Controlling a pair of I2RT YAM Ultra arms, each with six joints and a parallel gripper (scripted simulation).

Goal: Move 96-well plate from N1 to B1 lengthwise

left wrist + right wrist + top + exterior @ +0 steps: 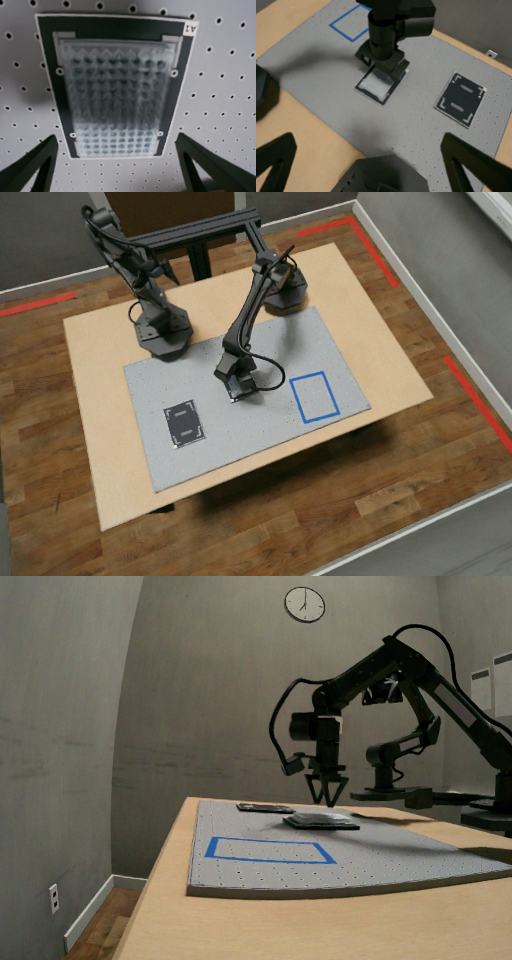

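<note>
The 96-well plate lies 4 cm below my left hand. Round my left hand: black nest 5 cm below.
</note>
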